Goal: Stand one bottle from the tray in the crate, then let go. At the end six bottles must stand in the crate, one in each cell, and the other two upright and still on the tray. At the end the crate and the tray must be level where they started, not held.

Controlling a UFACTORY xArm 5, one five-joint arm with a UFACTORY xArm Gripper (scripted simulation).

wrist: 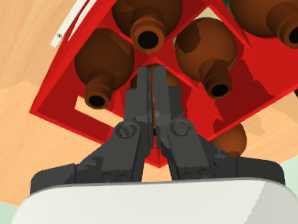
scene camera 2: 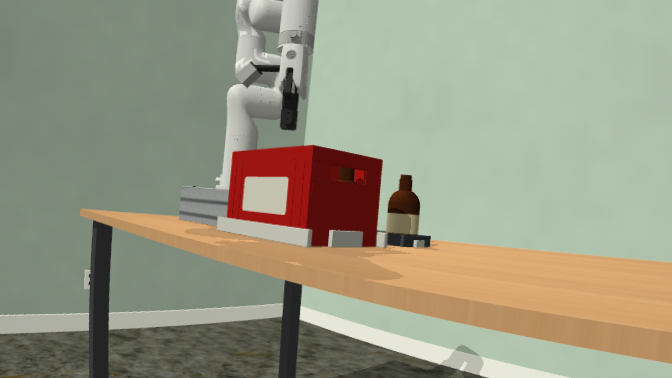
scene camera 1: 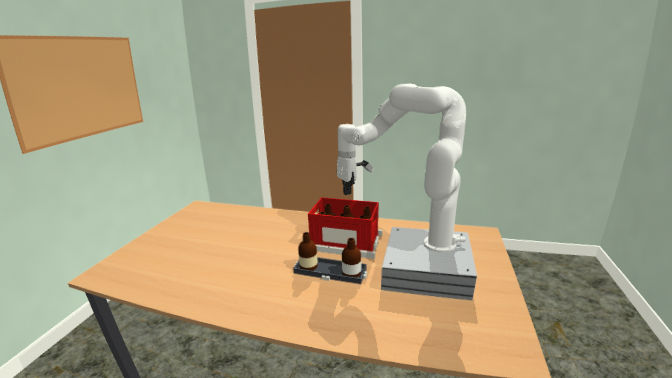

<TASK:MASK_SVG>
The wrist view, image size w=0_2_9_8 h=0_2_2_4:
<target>my gripper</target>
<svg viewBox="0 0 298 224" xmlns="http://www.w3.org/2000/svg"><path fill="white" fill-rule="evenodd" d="M298 197L290 188L285 186L284 171L277 162L243 156L232 157L218 146L197 134L194 124L184 118L179 86L168 86L166 65L158 65L157 68L153 68L157 149L161 148L161 155L167 159L172 181L142 182L145 159L151 154L151 149L154 149L151 71L147 66L139 66L137 69L137 88L126 89L123 121L115 125L111 138L78 164L66 164L41 170L34 174L30 183L30 195L21 202L10 224L298 224Z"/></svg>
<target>red crate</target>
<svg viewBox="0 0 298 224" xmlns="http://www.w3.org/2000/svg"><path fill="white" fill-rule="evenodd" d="M154 138L154 149L145 163L162 168L168 164L167 159L161 155L161 149L157 149ZM105 110L124 117L130 80L139 66L146 66L153 59L181 79L184 116L194 124L197 134L210 141L298 88L298 47L289 48L276 36L262 38L247 33L222 0L182 0L183 12L177 27L165 37L157 52L145 54L135 49L133 73L125 85L113 91ZM207 7L232 31L238 47L235 65L229 72L233 89L221 100L209 98L201 82L181 71L173 39ZM117 0L86 1L66 32L29 110L32 115L101 145L111 138L114 127L75 109L78 96L85 98L86 85L76 73L74 57L100 22L133 44L113 19L111 8Z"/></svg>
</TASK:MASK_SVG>
